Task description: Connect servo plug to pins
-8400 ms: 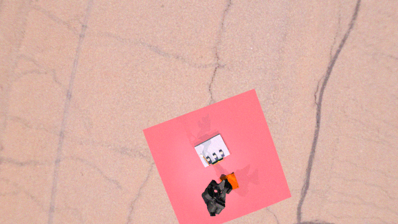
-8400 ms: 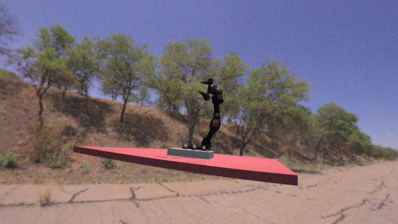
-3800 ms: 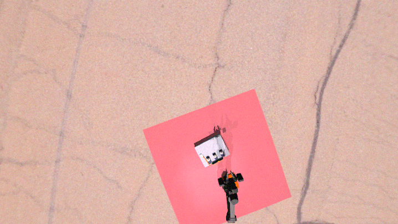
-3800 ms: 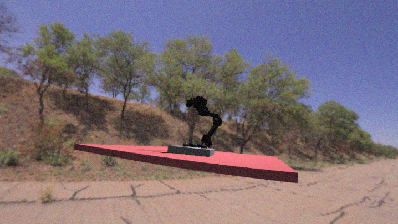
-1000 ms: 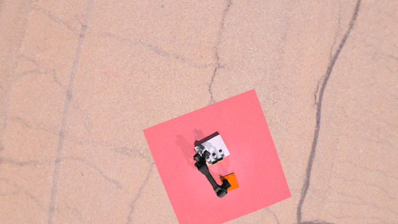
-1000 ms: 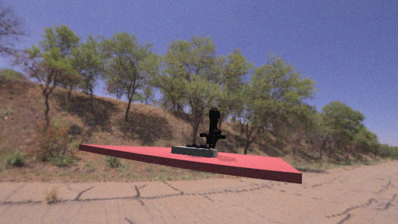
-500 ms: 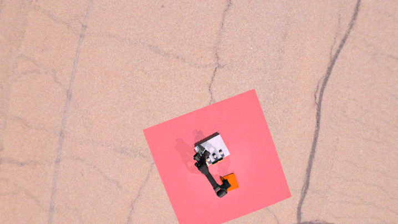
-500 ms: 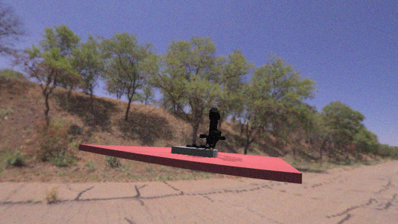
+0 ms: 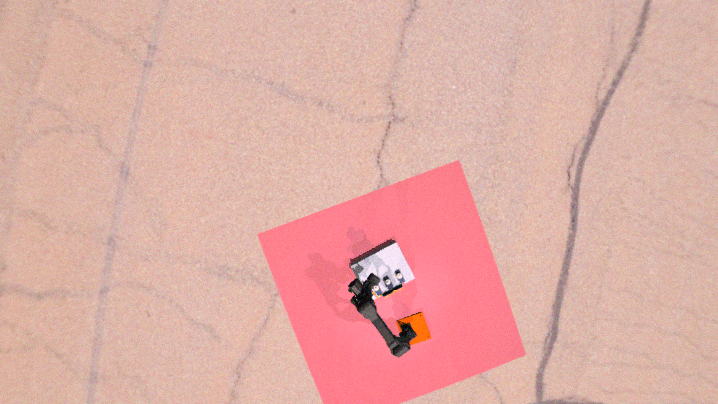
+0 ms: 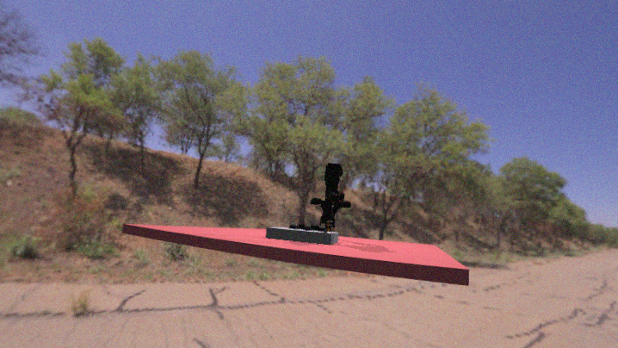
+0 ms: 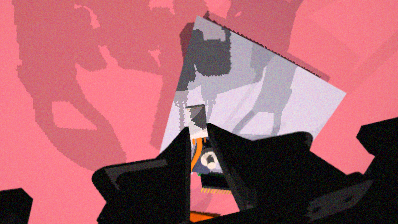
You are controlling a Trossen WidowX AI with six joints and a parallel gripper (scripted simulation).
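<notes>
My gripper tip is 110 mm past the yellow band, 140 mm to the left of it and 30 mm above it. Round my gripper tip: low grey slab (50 mm ahead, 110 mm to the right, 80 mm below).
</notes>
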